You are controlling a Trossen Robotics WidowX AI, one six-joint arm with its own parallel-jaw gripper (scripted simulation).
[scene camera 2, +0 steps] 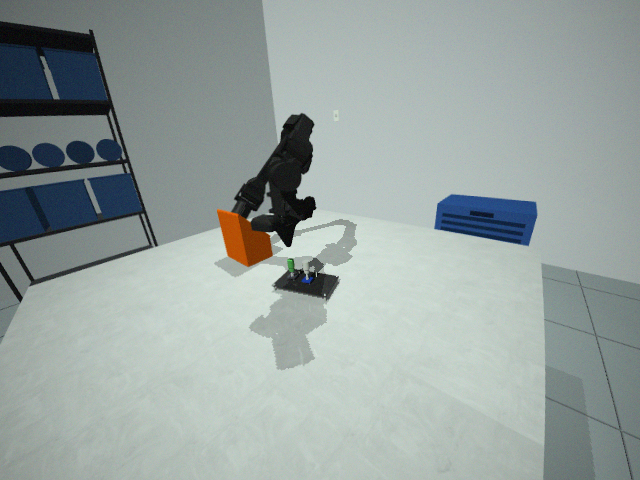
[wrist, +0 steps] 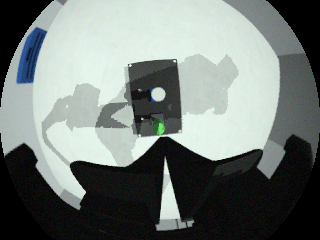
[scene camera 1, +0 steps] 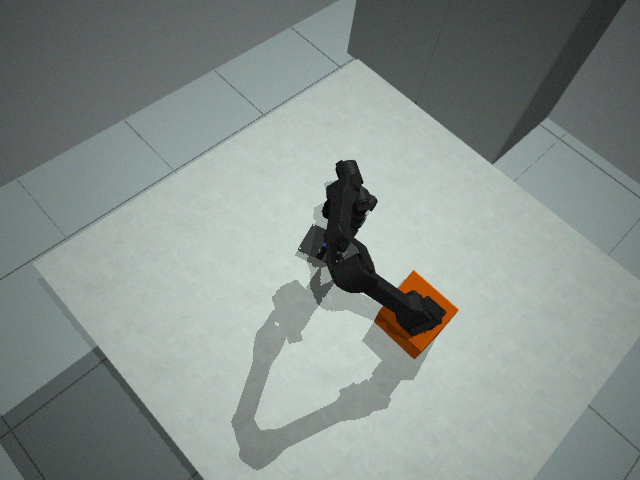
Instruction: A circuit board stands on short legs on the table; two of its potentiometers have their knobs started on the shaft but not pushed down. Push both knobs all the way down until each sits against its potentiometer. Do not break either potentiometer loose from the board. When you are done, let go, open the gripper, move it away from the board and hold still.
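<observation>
Shut, and holding nothing: that is how I find my gripper (scene camera 2: 288,246). The wrist view lets me see the gripper (wrist: 163,140) too.
</observation>
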